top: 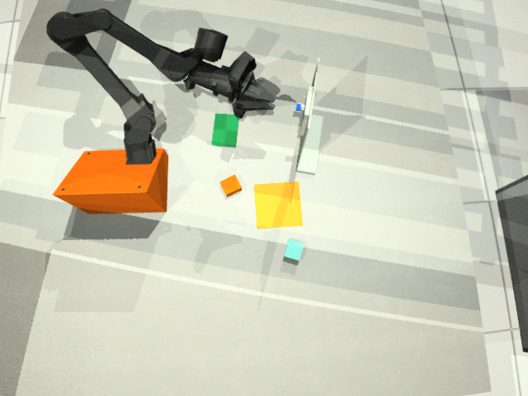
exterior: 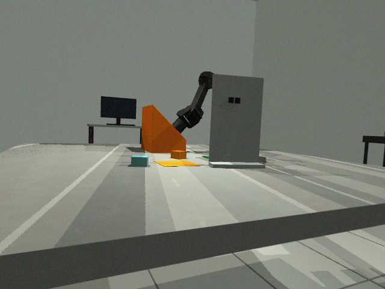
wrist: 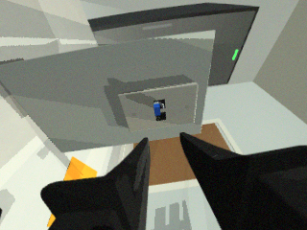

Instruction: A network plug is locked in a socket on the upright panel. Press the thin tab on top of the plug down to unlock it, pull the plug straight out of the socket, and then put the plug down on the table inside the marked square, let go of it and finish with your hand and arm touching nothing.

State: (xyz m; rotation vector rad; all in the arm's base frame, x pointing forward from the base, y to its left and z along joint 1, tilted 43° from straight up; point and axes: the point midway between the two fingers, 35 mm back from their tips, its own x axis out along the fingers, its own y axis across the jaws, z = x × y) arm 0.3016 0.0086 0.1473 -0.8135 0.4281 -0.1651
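Right now my gripper tip is 70 mm short of the network plug and 10 mm to the left of it. The rest, counted from my gripper tip: flat green patch (130 mm behind, 20 mm to the left, 210 mm below); then grey plate (70 mm behind, 140 mm to the left, 200 mm below); then grey panel (90 mm ahead, 20 mm to the right, 80 mm below).
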